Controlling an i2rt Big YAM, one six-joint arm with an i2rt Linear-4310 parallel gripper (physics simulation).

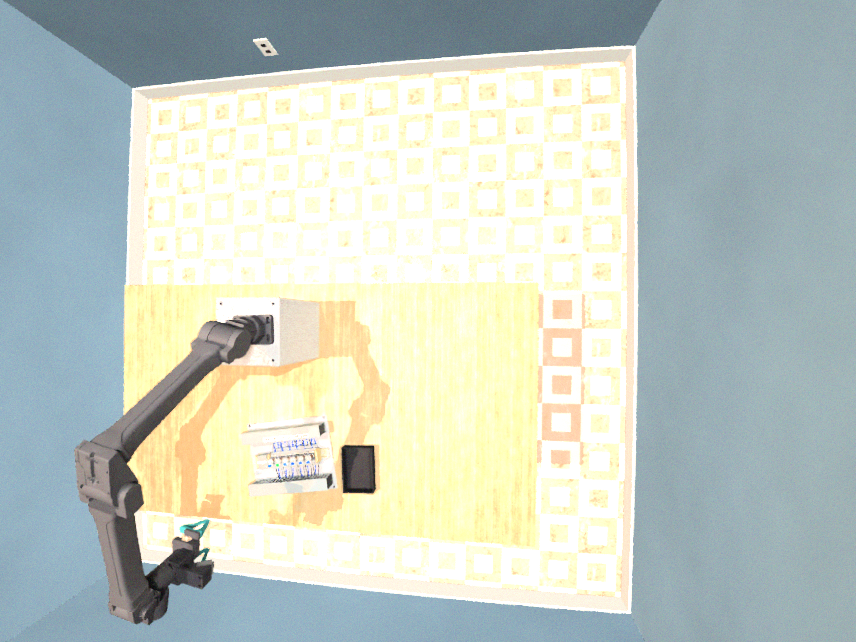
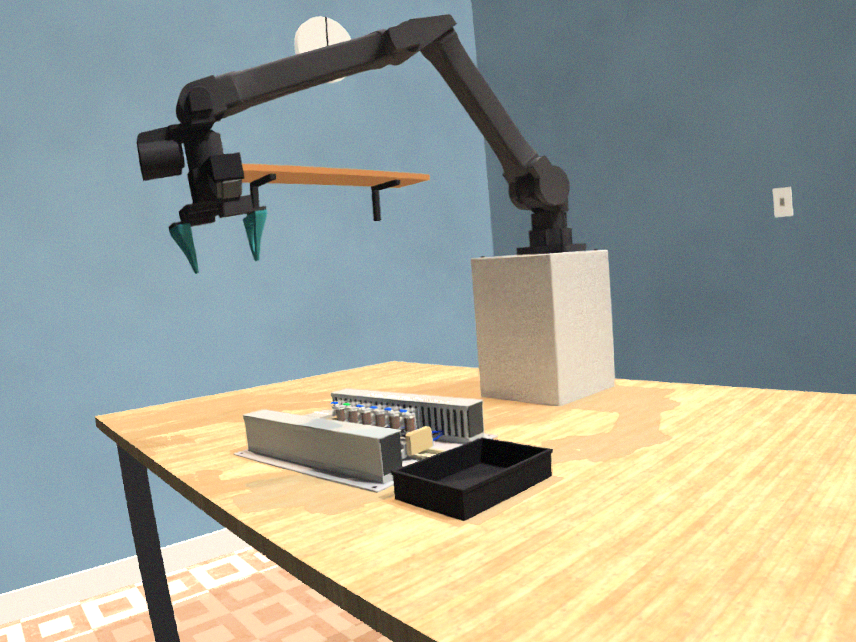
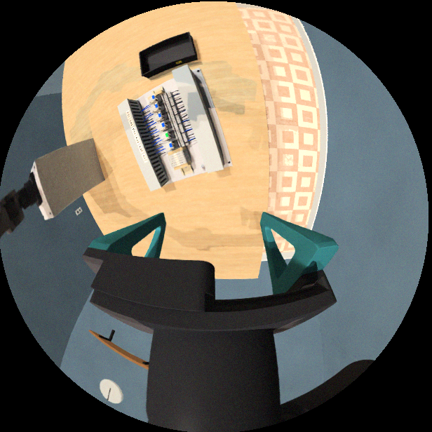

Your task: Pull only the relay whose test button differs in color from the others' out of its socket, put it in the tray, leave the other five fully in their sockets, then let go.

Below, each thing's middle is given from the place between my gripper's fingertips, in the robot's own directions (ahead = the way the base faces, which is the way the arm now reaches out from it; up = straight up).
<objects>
I see the white panel (image 1: 326,465) 290 mm below my hand, 140 mm behind it and 120 mm to the left of it.
</objects>
